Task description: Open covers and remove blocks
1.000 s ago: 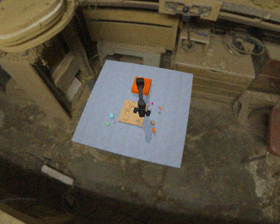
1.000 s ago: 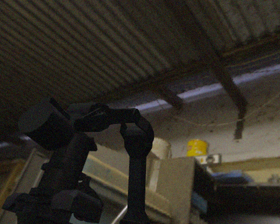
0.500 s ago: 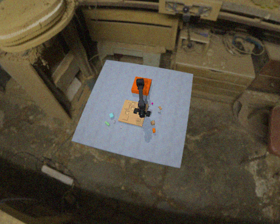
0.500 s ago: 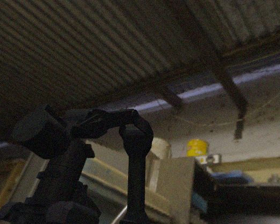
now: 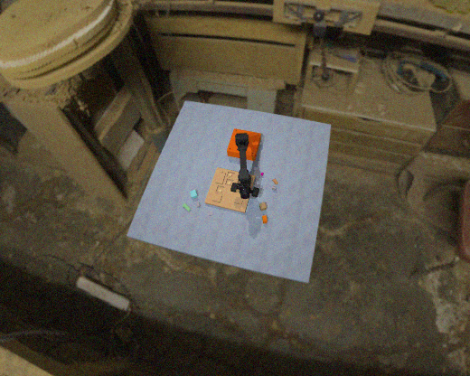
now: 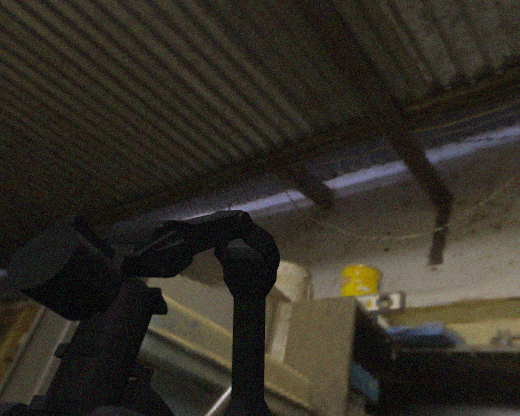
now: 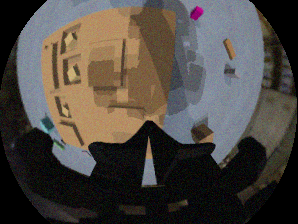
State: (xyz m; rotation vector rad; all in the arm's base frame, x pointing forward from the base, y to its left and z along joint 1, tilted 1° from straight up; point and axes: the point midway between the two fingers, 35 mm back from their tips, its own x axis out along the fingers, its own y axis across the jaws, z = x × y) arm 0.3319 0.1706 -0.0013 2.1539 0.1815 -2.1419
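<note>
My gripper tip is now 130 mm to the left of the tan puzzle board, 20 mm above it and 10 mm past it. The rest, counted from my gripper tip: magenta piece (210 mm behind, 40 mm to the left, 30 mm below); small grey piece (160 mm to the left, 140 mm behind, 20 mm below); brown block (140 mm to the left, 30 mm ahead, 20 mm below).
</note>
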